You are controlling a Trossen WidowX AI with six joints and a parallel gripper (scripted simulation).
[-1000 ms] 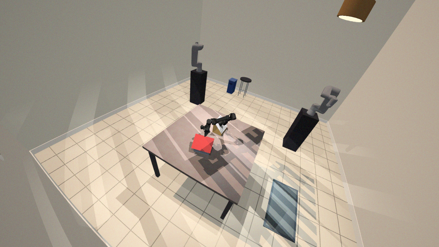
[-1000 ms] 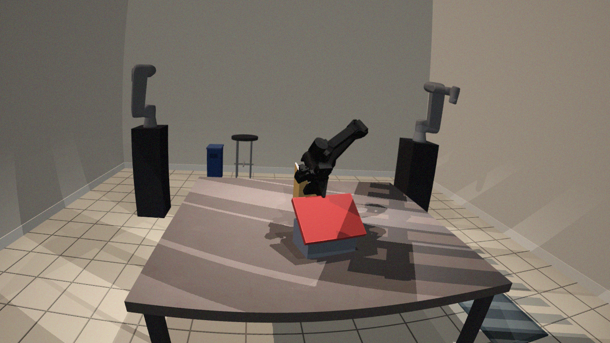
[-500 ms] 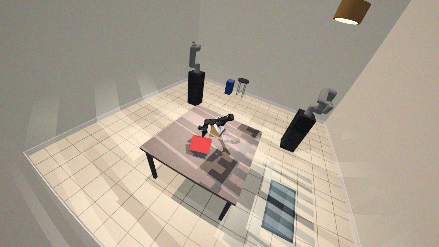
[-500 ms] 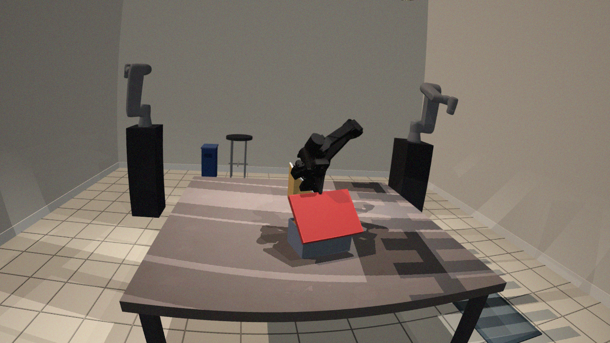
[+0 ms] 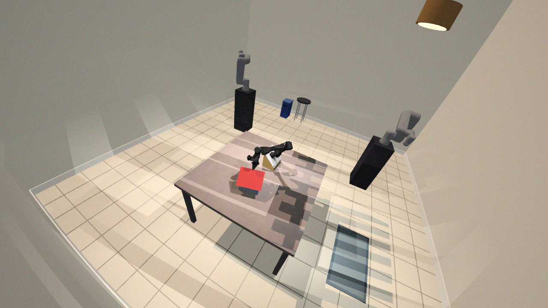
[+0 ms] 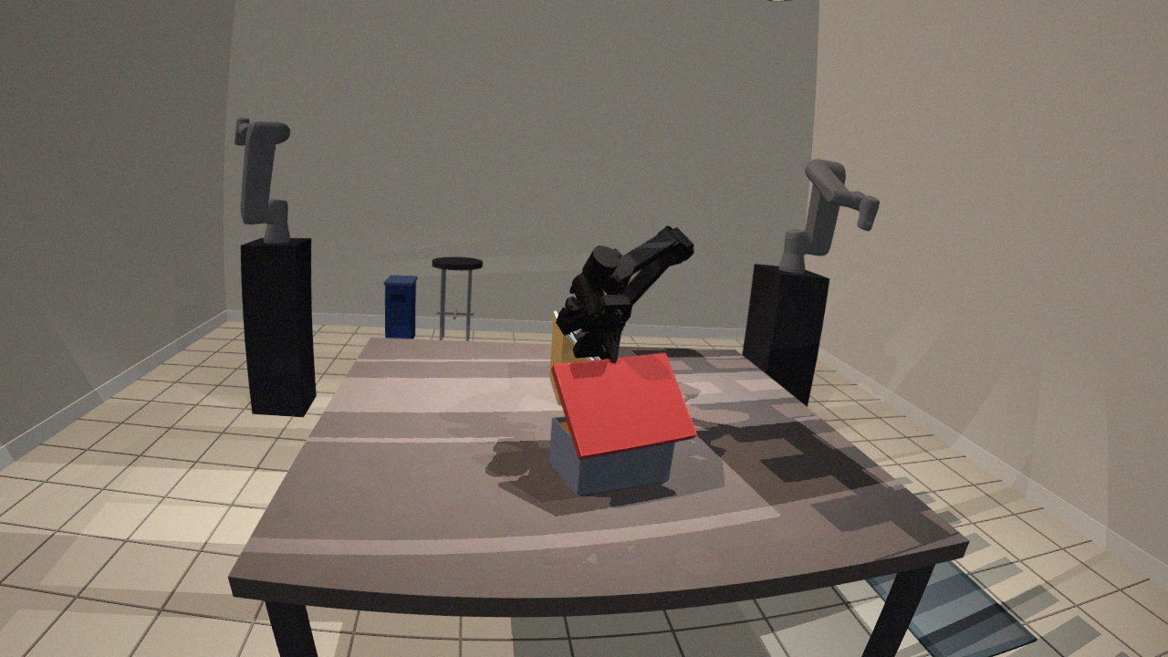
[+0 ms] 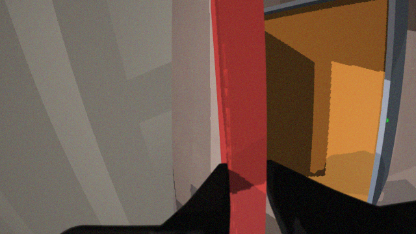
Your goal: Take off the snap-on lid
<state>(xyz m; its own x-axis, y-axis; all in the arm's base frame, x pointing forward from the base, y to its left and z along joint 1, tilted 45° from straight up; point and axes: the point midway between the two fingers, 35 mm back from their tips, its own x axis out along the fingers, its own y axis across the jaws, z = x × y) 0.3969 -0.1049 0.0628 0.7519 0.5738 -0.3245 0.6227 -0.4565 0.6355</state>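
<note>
Now: the snap-on lid 60 mm ahead of my gripper tip, 50 mm below it and 20 mm to the left of it. Also, from my gripper tip: storage box 170 mm below, 30 mm ahead, 10 mm to the left.
</note>
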